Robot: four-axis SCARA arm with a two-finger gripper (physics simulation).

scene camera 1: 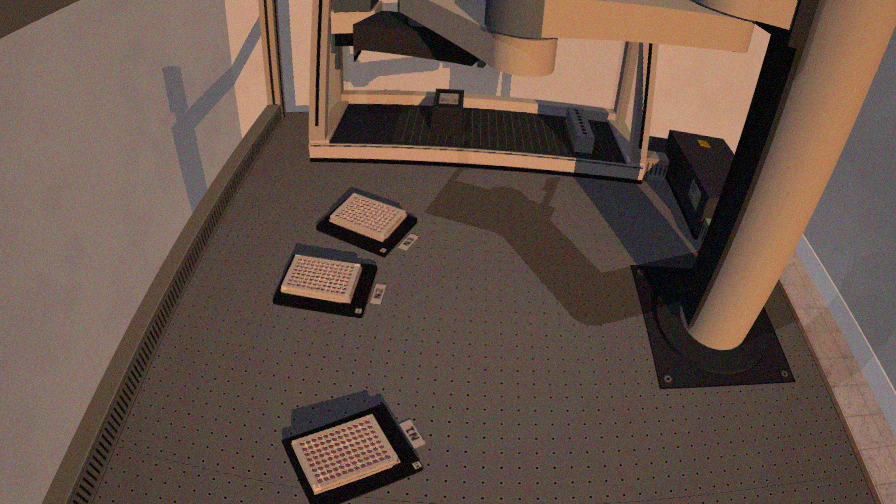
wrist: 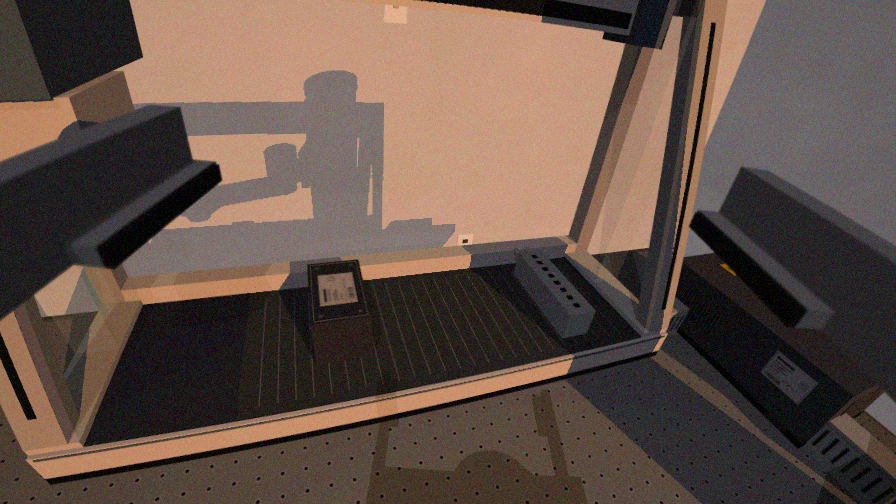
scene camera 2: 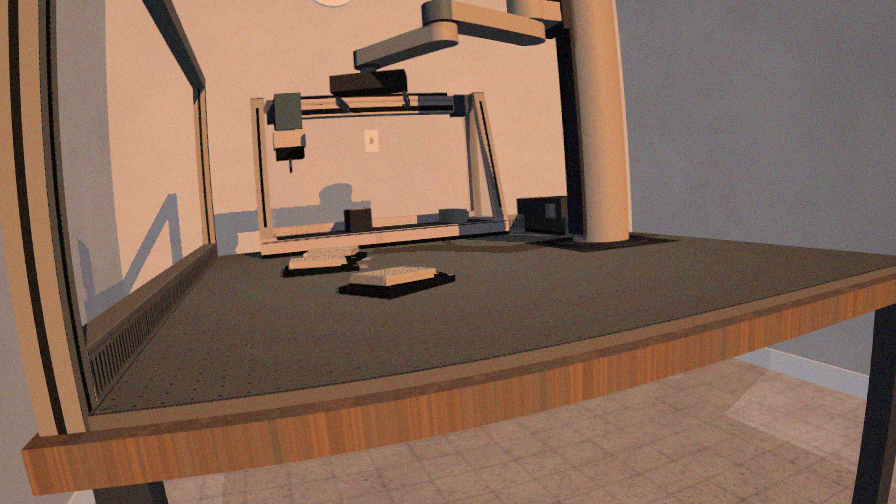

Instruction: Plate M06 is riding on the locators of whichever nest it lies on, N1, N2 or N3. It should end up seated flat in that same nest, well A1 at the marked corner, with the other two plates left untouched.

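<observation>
Three beige well plates lie on black nests along the left of the table: a far one, a middle one and a near one. A small tag beside the near nest reads N1. The plate labels are too small to read, so I cannot tell which plate is M06. In scene camera 2 the near plate sits on its nest, with the other two behind it. My gripper hangs high in front of the gantry, far from all plates. Its fingers are spread wide and empty in the wrist view.
A beige gantry frame with a dark ribbed deck stands at the back. It holds a small dark box and a grey tube rack. A black unit sits at the right. The arm's column stands on a black base. A slotted rail borders the left.
</observation>
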